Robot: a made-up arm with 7 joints.
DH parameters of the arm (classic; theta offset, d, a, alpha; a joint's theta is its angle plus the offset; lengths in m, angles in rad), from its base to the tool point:
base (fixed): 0 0.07 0 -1.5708
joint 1: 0 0 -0.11 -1.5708
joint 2: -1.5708 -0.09 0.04 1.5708
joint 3: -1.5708 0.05 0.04 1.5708
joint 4: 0 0.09 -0.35 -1.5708
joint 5: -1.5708 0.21 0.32 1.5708
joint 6: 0 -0.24 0.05 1.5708
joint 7: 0 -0.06 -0.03 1.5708
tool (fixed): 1.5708 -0.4 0 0
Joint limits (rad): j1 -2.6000..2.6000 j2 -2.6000..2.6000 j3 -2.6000..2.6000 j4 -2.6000..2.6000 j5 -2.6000..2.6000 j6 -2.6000..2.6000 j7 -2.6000..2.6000
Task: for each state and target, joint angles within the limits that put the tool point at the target. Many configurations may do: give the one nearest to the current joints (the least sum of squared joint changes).
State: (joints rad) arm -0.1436 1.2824 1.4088 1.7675 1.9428 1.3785 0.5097
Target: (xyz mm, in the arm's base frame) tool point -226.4 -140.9 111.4
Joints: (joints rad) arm -0.3138 1.1002 1.2277 1.9827 2.1401 1.3175 -0.0017
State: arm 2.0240 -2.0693 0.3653 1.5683 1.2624 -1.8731 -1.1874
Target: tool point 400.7 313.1 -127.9
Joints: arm 2.0406 -2.2712 0.4882 1.6022 0.4628 -1.5725 -0.8371
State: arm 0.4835 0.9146 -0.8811 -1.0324 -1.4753 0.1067 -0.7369
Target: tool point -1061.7 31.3 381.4
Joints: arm 0.2869 0.2507 -0.8918 -1.3409 -1.0821 0.1823 -0.5279
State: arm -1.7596 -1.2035 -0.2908 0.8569 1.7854 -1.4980 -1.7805
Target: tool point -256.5 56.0 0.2
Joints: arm -1.7944 -1.1474 -0.4788 0.7827 1.5128 -1.6126 -1.2812
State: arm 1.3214 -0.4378 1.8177 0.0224 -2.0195 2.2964 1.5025
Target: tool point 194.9 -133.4 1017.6
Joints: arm 0.6623 -0.0785 2.4740 -0.5222 -1.6281 2.0168 1.6441
